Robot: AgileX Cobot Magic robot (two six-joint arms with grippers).
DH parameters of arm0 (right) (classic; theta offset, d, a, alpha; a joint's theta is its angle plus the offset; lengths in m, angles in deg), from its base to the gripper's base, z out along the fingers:
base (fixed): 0 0 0 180
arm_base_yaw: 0 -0.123 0 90
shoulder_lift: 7.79 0 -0.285 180
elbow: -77.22 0 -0.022 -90
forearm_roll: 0 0.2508 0 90
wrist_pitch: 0 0 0.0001 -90
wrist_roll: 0 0.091 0 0
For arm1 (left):
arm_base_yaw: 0 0.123 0 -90
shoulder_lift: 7.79 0 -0.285 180
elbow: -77.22 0 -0.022 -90
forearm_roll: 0 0.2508 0 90
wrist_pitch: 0 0 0.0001 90
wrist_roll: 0 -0.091 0 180
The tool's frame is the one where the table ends.
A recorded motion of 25 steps. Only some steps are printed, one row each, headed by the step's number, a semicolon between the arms.
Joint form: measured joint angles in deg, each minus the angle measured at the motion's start. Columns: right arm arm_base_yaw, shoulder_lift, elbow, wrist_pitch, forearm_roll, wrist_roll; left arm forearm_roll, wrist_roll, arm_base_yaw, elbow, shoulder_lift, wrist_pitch.
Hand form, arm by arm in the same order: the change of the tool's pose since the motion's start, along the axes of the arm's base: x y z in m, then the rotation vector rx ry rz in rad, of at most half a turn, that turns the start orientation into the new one. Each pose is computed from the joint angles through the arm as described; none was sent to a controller.
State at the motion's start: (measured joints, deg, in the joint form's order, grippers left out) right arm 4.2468 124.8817 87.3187 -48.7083 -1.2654 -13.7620; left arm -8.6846 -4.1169 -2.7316 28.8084 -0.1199 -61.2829
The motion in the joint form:
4: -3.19 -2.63 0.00 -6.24 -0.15 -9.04; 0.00 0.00 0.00 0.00 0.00 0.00
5: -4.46 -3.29 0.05 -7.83 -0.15 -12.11; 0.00 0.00 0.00 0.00 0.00 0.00
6: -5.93 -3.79 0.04 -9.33 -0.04 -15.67; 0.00 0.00 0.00 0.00 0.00 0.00
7: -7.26 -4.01 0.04 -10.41 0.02 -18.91; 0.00 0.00 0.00 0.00 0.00 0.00
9: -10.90 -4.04 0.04 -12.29 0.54 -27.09; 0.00 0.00 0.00 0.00 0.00 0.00
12: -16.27 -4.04 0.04 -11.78 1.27 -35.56; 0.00 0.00 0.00 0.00 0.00 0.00
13: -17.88 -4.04 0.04 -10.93 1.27 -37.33; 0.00 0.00 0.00 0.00 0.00 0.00
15: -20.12 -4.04 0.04 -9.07 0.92 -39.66; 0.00 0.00 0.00 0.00 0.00 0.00
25: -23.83 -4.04 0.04 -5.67 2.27 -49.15; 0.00 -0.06 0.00 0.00 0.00 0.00
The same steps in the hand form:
4: -0.0092 0.0238 0.0183 -0.0195 0.0668 0.2115; 0.0000 0.0000 0.0000 0.0000 0.0000 0.0000
5: -0.0117 0.0330 0.0232 -0.0249 0.0830 0.2864; 0.0000 0.0000 0.0000 0.0000 0.0000 0.0000
6: -0.0145 0.0438 0.0266 -0.0288 0.1012 0.3727; 0.0000 0.0000 0.0000 0.0000 0.0000 0.0000
7: -0.0167 0.0533 0.0281 -0.0325 0.1166 0.4516; 0.0000 0.0000 0.0000 0.0000 0.0000 0.0000
9: -0.0219 0.0798 0.0282 -0.0354 0.1478 0.6536; 0.0000 0.0000 0.0000 0.0000 0.0000 0.0000
12: -0.0274 0.1188 0.0282 -0.0453 0.1350 0.8892; 0.0000 0.0000 0.0000 0.0000 0.0000 0.0000
13: -0.0287 0.1304 0.0283 -0.0537 0.1194 0.9477; 0.0000 0.0000 0.0000 0.0000 0.0000 0.0000
15: -0.0298 0.1463 0.0284 -0.0736 0.0865 1.0290; 0.0000 0.0000 0.0000 0.0000 0.0000 0.0000
25: -0.0335 0.1754 0.0289 -0.0923 0.0160 1.2448; 0.0000 0.0000 0.0000 0.0009 -0.0002 -0.0005

